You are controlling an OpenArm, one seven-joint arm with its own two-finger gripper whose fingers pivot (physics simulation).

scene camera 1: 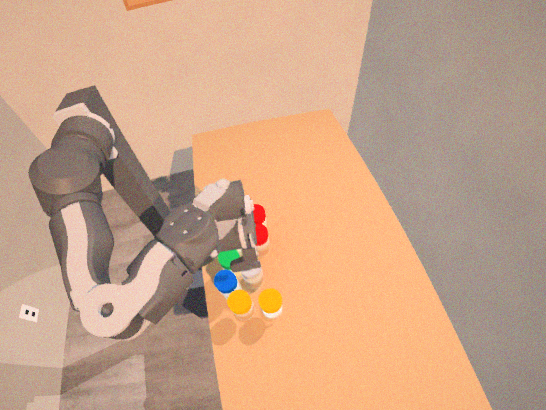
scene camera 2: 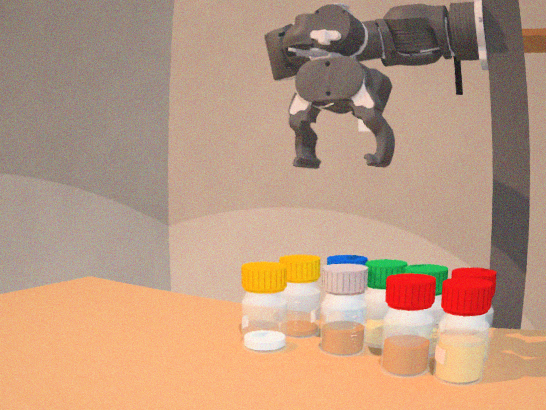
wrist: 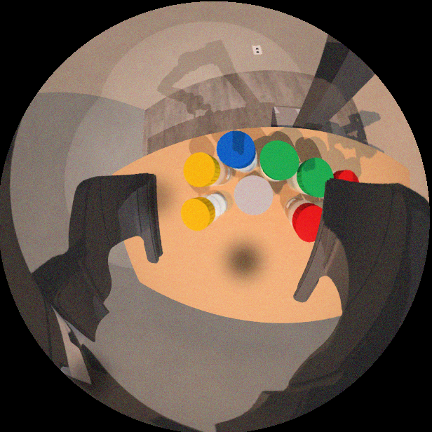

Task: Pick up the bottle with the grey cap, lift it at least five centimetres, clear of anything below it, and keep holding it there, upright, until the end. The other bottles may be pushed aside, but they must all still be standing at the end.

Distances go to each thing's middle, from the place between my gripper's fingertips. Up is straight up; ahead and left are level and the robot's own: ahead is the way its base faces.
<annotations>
Right now the grey-capped bottle [scene camera 2: 344, 309] is 17 cm below my hand and 1 cm to the left of it. The rest, counted from my hand: red-capped bottle [scene camera 2: 408, 324] (17 cm below, 10 cm to the left, 3 cm ahead); blue-capped bottle [wrist: 235, 148] (17 cm below, 7 cm behind, 2 cm to the right).
</annotations>
